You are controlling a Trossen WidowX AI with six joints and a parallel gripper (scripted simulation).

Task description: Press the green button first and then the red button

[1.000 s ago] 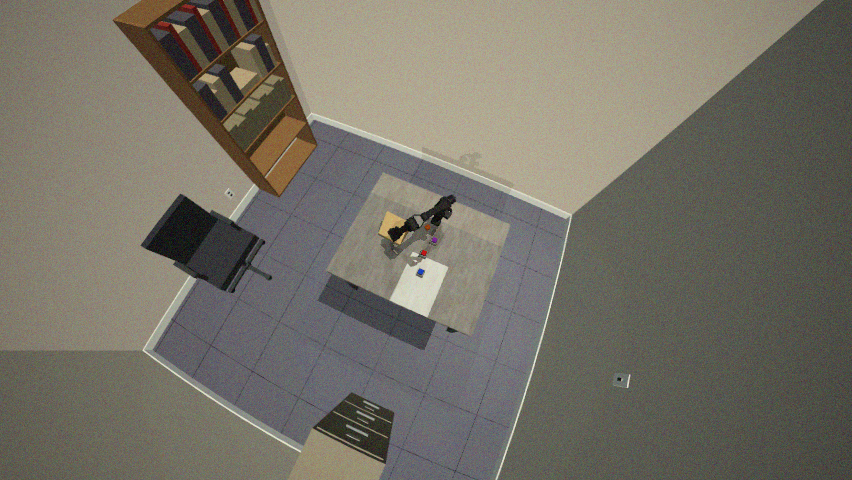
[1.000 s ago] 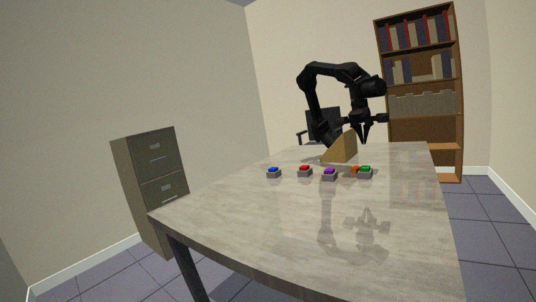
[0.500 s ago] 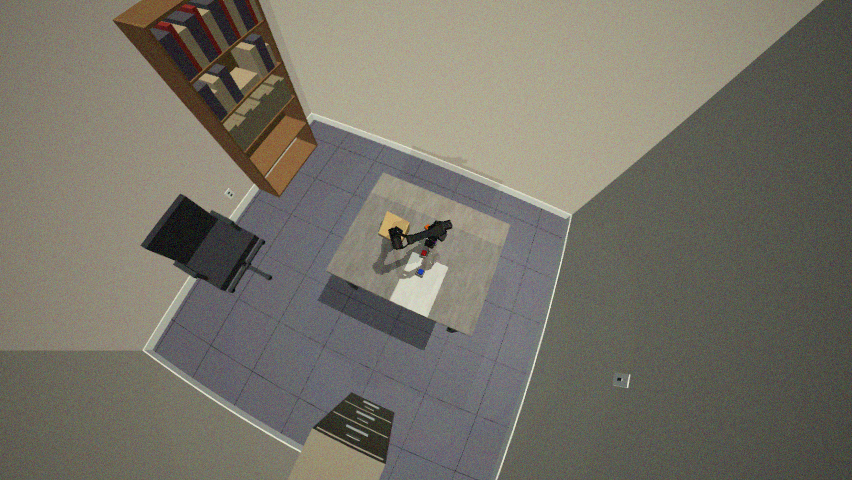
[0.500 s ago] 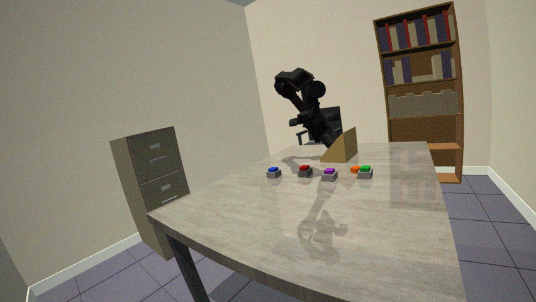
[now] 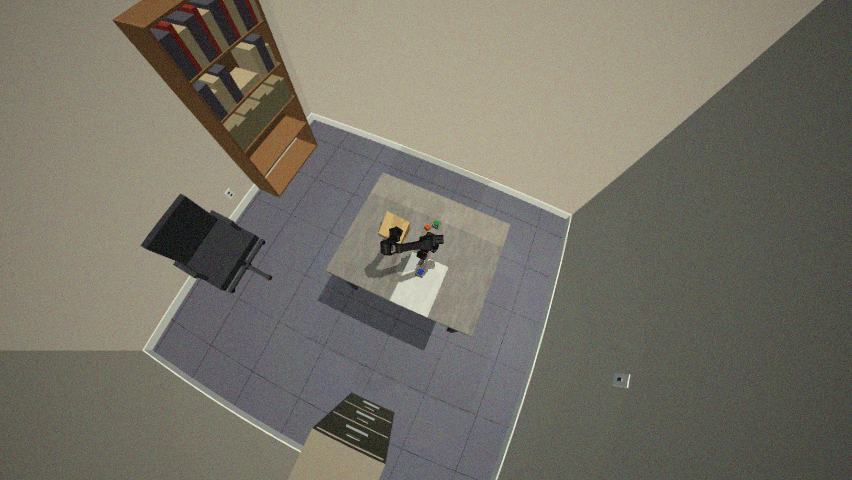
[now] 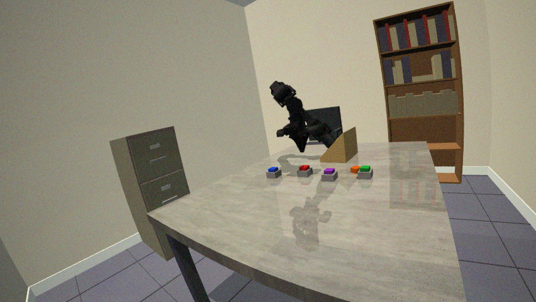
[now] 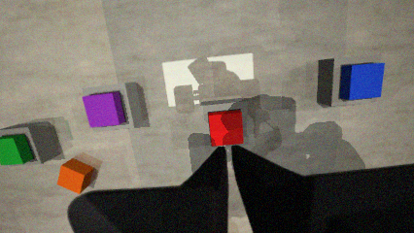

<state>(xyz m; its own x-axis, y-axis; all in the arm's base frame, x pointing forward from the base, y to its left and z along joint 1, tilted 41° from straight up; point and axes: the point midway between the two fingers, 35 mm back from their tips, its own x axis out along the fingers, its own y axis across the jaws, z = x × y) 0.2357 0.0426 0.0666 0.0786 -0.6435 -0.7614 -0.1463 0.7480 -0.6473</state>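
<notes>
The red button is 1 cm behind my gripper tip and 7 cm below it. Also, from my gripper tip: orange block: 9 cm behind, 19 cm to the left, 9 cm below; then blue button: 5 cm ahead, 13 cm to the right, 7 cm below; then purple button: 1 cm ahead, 12 cm to the left, 7 cm below.
</notes>
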